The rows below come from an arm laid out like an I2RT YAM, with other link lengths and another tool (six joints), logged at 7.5 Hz.
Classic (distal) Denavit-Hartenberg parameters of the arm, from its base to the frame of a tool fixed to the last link. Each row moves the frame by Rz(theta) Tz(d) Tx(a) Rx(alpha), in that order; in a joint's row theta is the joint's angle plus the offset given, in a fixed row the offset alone. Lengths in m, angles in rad.
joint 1: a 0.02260; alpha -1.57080; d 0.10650; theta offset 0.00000
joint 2: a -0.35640; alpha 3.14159; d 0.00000; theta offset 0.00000
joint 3: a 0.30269; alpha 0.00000; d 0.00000; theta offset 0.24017
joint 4: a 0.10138; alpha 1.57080; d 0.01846; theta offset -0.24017
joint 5: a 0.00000; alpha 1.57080; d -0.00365; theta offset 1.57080
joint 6: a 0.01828; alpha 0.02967; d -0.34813; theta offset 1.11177
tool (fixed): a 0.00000; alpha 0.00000; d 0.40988; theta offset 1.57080
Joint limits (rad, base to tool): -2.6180..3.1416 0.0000..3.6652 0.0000..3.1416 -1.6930..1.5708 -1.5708..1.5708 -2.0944..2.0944
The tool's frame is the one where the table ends.
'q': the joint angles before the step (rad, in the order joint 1, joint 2, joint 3, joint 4, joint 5, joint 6). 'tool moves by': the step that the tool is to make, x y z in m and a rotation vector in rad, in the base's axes. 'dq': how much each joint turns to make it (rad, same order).
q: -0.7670 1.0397 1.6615 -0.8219 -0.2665 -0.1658
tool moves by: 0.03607 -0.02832 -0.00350 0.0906 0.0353 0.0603
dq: 0.0001 0.1213 0.0737 -0.0328 -0.0682 0.0264
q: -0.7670 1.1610 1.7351 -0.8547 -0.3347 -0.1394
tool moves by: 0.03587 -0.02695 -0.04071 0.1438 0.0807 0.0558
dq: 0.0035 0.0836 -0.0442 -0.0198 -0.0656 0.0286
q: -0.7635 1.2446 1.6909 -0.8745 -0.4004 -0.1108
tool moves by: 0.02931 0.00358 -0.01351 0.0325 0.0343 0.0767
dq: 0.0728 0.0404 -0.0053 -0.0016 -0.0041 -0.0004
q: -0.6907 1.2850 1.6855 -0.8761 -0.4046 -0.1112
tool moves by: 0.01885 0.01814 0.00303 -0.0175 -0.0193 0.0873
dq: 0.0825 0.0015 -0.0015 0.0272 -0.0033 -0.0046
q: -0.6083 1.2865 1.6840 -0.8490 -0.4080 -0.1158
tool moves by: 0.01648 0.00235 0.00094 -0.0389 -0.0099 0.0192
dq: 0.0416 0.0187 0.0000 0.0424 0.0317 -0.0160
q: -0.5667 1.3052 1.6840 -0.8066 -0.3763 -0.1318
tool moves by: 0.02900 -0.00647 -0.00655 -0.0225 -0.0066 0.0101
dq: 0.0340 0.0504 -0.0023 0.0683 0.0282 -0.0050
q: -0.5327 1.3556 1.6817 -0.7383 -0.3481 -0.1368
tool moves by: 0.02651 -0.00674 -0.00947 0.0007 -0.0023 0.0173
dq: 0.0206 0.0511 0.0000 0.0538 0.0023 0.0031
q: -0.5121 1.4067 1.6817 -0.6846 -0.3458 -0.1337
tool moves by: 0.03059 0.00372 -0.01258 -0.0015 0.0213 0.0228
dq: 0.0499 0.0538 0.0070 0.0290 0.0294 0.0008
